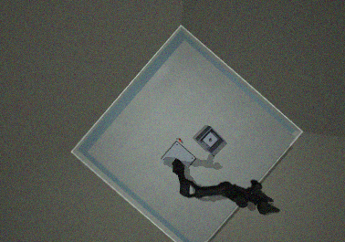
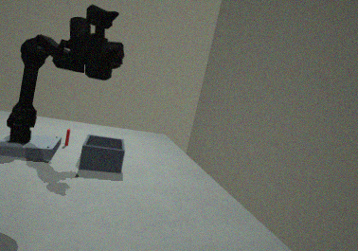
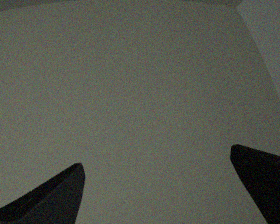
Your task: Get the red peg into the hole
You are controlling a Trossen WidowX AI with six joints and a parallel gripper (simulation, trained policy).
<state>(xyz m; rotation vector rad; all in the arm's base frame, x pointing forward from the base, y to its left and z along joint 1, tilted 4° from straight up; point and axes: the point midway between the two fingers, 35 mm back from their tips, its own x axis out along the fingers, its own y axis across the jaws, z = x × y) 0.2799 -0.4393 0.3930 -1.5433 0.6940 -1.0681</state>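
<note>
Now: the red peg 100 mm behind my gripper tip, 550 mm to the left of it and 440 mm below it. The rest, counted from my gripper tip: grey box: 60 mm ahead, 360 mm to the left, 450 mm below.
</note>
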